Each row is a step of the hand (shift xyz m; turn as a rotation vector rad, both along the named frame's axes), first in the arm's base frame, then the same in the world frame.
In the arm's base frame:
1: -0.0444 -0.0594 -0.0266 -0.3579 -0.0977 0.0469
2: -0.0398 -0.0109 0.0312 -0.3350 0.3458 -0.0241
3: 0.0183 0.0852 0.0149 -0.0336 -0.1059 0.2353
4: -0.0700 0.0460 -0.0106 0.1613 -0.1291 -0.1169
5: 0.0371 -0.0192 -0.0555 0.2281 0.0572 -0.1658
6: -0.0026 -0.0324 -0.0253 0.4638 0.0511 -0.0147
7: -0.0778 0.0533 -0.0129 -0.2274 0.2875 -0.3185
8: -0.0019 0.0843 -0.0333 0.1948 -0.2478 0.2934
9: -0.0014 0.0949 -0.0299 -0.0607 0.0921 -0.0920
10: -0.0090 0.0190 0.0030 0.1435 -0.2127 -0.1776
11: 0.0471 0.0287 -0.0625 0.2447 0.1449 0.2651
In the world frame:
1: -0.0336 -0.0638 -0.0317 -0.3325 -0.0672 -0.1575
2: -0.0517 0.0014 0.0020 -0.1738 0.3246 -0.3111
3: 0.0254 0.0847 0.0004 -0.1837 -0.0182 0.1834
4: -0.0391 0.0413 -0.0624 0.1648 -0.1651 0.0437
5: 0.0565 -0.0379 -0.0141 0.2876 -0.0084 -0.0003
6: 0.0049 -0.0390 -0.0122 0.3877 0.0319 0.2581
7: -0.0423 0.0475 -0.0708 0.0649 0.1665 -0.4515
8: 0.0364 0.0678 -0.0479 -0.0675 -0.1371 0.4026
9: 0.0373 0.0789 -0.0477 0.0247 0.0565 -0.1297
10: -0.0045 0.0191 -0.0081 0.1661 -0.2640 0.0089
11: 0.0792 0.0045 -0.0256 0.0769 0.2209 0.3105

